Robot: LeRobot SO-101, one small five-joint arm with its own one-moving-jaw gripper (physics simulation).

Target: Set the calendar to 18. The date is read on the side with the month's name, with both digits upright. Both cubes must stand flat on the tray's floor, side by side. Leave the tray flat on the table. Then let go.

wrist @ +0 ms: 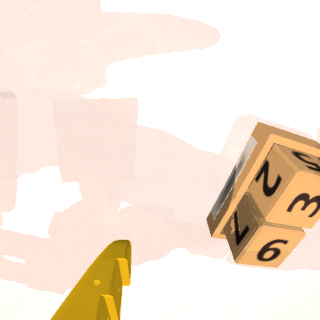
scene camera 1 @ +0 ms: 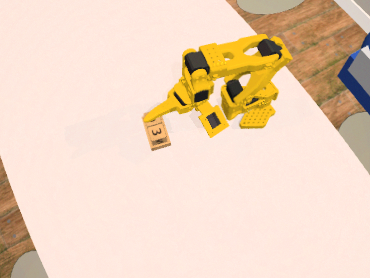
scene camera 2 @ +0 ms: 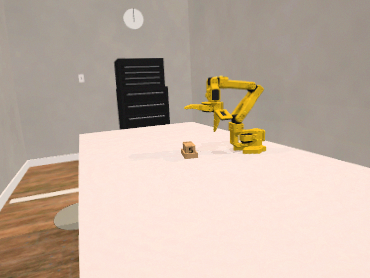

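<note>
A wooden tray (scene camera 1: 161, 148) (scene camera 2: 189, 156) (wrist: 261, 129) lies on the table and holds two cubes side by side. One cube (scene camera 1: 157, 132) (scene camera 2: 188, 148) (wrist: 301, 209) has 3 on top, 5 on its end side and 2 on the side above the tray's grey strip. The other cube (wrist: 272, 249) has a 6 or 9 on top and 7 beside the 2; in scene camera 1 a jaw mostly covers it. The month's name cannot be read. My gripper (scene camera 1: 169, 114) (scene camera 2: 200, 118) is fully open and empty, high above the table; in the wrist view one jaw shows, left of the tray.
The arm's base (scene camera 1: 256, 116) (scene camera 2: 250, 142) stands on the table (scene camera 1: 150, 210) (scene camera 2: 210, 210), to the right of the tray in both scene views. A black drawer cabinet (scene camera 2: 142, 95) stands beyond the table. A blue object (scene camera 1: 356, 80) shows beyond the table's right edge.
</note>
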